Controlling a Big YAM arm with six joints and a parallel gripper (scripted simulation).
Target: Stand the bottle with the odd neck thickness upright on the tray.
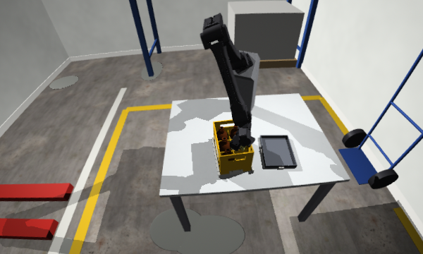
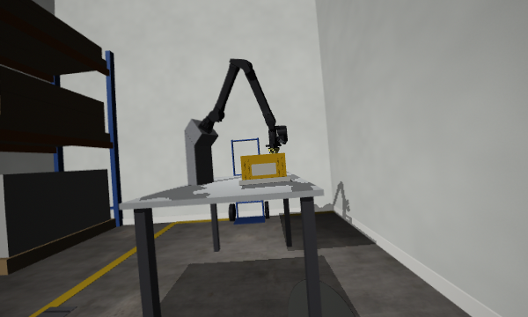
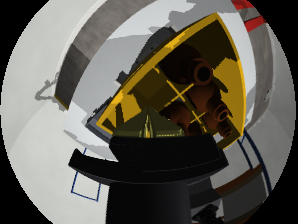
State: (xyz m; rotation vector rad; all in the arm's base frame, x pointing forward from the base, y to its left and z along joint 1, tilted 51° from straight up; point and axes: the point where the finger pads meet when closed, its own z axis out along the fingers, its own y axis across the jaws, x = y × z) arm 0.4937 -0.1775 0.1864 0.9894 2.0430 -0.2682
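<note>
The crate lies 10 cm behind my hand, 1 cm to the right of it and 7 cm below it. From my hand the other things lie so: dark tray 3 cm ahead, 26 cm to the left, 14 cm below; then brown bottle 17 cm behind, 6 cm to the left, 6 cm below.
</note>
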